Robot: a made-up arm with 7 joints. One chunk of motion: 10 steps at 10 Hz.
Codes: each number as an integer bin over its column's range. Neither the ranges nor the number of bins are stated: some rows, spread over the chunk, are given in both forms.
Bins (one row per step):
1: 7 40 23 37 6 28 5
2: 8 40 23 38 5 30 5
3: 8 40 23 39 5 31 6
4: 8 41 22 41 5 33 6
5: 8 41 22 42 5 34 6
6: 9 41 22 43 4 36 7
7: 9 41 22 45 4 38 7
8: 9 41 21 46 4 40 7
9: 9 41 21 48 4 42 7
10: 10 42 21 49 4 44 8
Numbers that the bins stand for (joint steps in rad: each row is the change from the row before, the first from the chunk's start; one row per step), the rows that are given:
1: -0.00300 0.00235 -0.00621 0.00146 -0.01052 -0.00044 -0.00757
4: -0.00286 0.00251 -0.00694 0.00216 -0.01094 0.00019 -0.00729
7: -0.00271 0.00251 -0.00694 0.00286 -0.01135 0.00083 -0.00700
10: -0.00257 0.00267 -0.00767 0.00356 -0.01135 0.00159 -0.00671
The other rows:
2: -0.00286 0.00235 -0.00621 0.00163 -0.01094 -0.00019 -0.00757
3: -0.00286 0.00235 -0.00621 0.00181 -0.01094 -0.00006 -0.00729
5: -0.00286 0.00251 -0.00694 0.00233 -0.01094 0.00032 -0.00729
6: -0.00271 0.00251 -0.00694 0.00251 -0.01135 0.00057 -0.00700
8: -0.00271 0.00251 -0.00767 0.00303 -0.01135 0.00108 -0.00700
9: -0.00271 0.00251 -0.00767 0.00338 -0.01135 0.00133 -0.00700

